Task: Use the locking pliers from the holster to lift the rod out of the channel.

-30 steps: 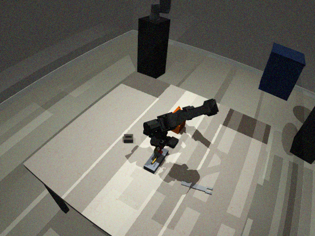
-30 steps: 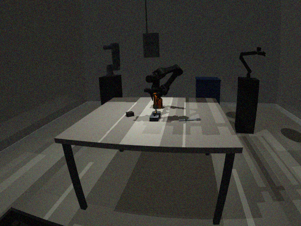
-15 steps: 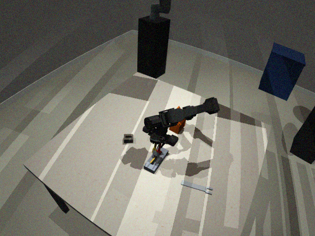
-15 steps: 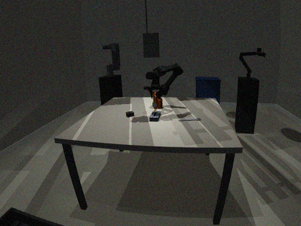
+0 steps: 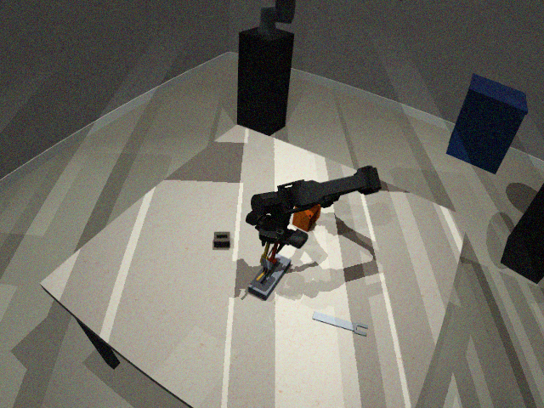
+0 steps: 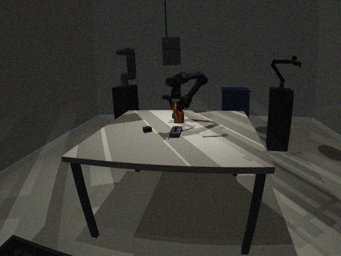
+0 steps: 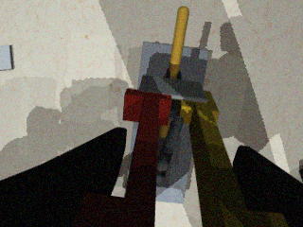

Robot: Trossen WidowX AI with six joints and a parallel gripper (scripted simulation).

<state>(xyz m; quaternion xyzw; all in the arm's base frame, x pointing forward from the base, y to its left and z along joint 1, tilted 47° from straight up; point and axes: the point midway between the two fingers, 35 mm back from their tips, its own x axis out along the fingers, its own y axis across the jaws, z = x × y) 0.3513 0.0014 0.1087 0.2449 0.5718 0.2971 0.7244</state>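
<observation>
Right now the thin yellow rod is 3 cm ahead of my gripper tip and 9 cm below it. The rest, counted from my gripper tip: grey channel block (3 cm behind, 1 cm to the right, 17 cm below); dark holster (4 cm behind, 25 cm to the right, 18 cm below); yellow handle (1 cm to the right).
</observation>
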